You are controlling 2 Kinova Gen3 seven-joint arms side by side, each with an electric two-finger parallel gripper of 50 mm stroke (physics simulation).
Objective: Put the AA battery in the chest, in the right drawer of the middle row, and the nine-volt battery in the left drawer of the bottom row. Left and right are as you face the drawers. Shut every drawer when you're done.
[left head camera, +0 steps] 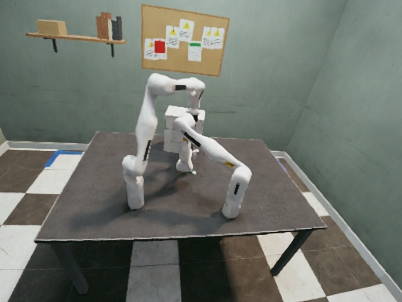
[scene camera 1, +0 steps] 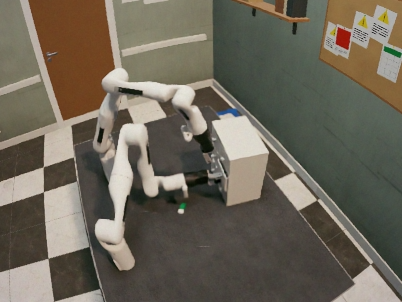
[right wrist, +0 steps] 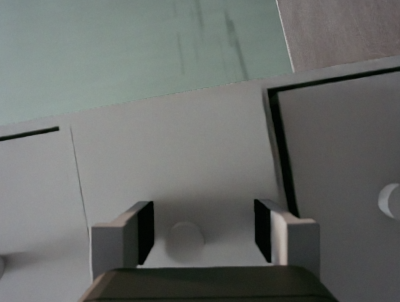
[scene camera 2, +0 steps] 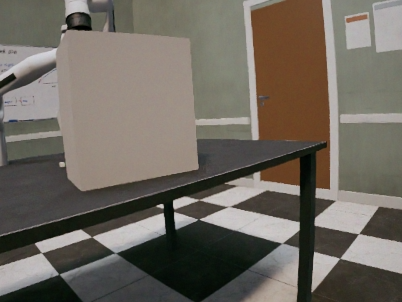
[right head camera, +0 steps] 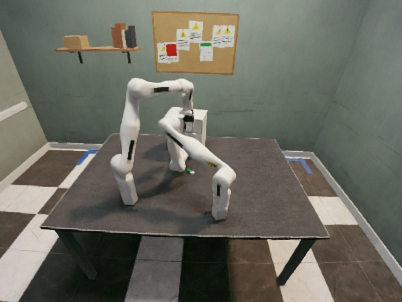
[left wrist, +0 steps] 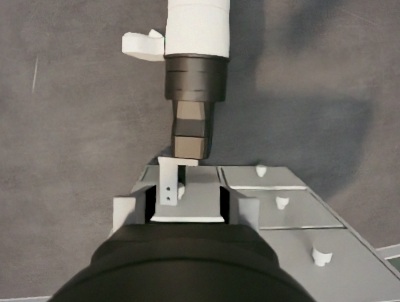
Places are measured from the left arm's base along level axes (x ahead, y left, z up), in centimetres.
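Pixels of known places: left gripper, fingertip midpoint: [scene camera 1: 207, 157] [right head camera: 188, 128] [left wrist: 187, 199]; right gripper, fingertip midpoint: [scene camera 1: 221, 177] [right wrist: 204, 221] [left wrist: 174, 193]; left arm's base, link origin: [left head camera: 136, 202] [right head camera: 130, 199]; right arm's base, link origin: [left head camera: 229, 211] [scene camera 1: 125, 262] [right head camera: 219, 213].
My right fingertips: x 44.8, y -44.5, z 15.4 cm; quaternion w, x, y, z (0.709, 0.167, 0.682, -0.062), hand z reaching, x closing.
Note:
For each thing: its top centre in the pictures, then the offset to it from my right fingertips. Level surfaces: height alone.
- white chest, top centre: [scene camera 2: 120, 44] [scene camera 1: 238, 135] [left head camera: 185, 112] [right head camera: 186, 112] dz +17.9, dx +12.8, dy +4.2 cm
- green-and-white battery, top centre: [scene camera 2: 69, 162] [scene camera 1: 182, 207] [left head camera: 191, 170] [right head camera: 190, 170] dz -14.1, dx -21.0, dy +4.1 cm
- dark table, surface height: dz -15.4 cm
The white chest [left head camera: 175, 112] [right head camera: 201, 125] [scene camera 1: 245, 172] [scene camera 2: 130, 105] stands at the back of the table. Its right middle-row drawer [scene camera 1: 224, 182] [left wrist: 202, 192] [right wrist: 175, 150] is almost closed, its front standing slightly proud. My right gripper [scene camera 1: 216, 176] [right wrist: 204, 221] is open and empty at that front, its fingers either side of the knob. My left gripper [scene camera 1: 210, 156] [left wrist: 187, 199] is open and empty above it, close to the chest front. A green-and-white battery [left head camera: 193, 172] [right head camera: 190, 171] [scene camera 1: 181, 208] [scene camera 2: 62, 164], seemingly the nine-volt, lies on the table. The AA battery does not show.
The left-column drawers [left wrist: 295, 207] look shut, with white knobs. The right forearm and wrist reach low over the dark table [left head camera: 100, 220] [scene camera 1: 240, 260], close to the loose battery. The left arm arches above them. The wall stands behind the chest.

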